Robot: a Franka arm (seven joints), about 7 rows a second.
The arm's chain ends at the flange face. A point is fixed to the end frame.
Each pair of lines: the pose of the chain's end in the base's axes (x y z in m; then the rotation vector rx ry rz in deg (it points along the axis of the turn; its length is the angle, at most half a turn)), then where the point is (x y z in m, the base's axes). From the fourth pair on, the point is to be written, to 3 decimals.
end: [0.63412, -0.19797, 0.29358, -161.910, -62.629, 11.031]
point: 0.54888 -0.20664 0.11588
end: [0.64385, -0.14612, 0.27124, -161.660, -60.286, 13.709]
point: 0.55216 -0.15255 0.09668
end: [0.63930, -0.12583, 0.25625, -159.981, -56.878, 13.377]
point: 0.54471 -0.12166 0.08318
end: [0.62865, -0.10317, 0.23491, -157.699, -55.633, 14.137]
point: 0.530 -0.092 0.065
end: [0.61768, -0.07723, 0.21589, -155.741, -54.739, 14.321]
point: 0.516 -0.060 0.048
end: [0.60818, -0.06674, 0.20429, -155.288, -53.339, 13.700]
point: 0.507 -0.045 0.036
